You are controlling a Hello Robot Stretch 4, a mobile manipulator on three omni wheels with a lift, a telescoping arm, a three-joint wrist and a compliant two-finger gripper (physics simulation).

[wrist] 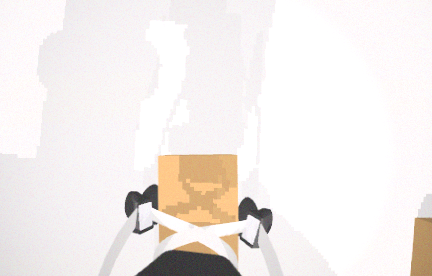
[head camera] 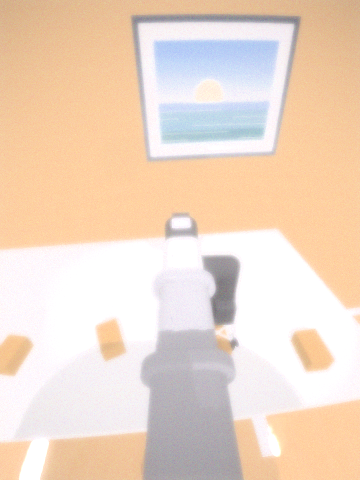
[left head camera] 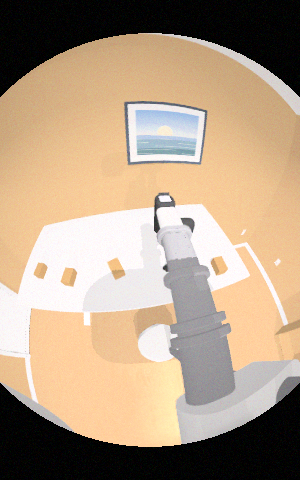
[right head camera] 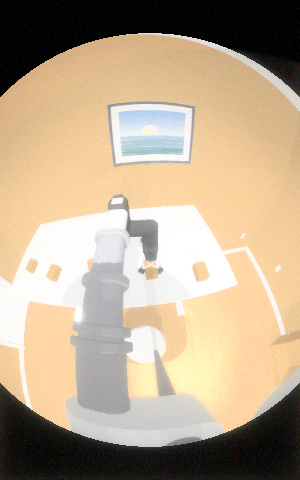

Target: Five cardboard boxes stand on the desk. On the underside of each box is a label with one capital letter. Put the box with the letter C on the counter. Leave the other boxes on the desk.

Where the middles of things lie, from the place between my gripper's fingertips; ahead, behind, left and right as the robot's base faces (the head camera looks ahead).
My gripper is now 61 cm short of the framed seascape picture (head camera: 211, 86), 6 cm to the left of it and 60 cm below it.
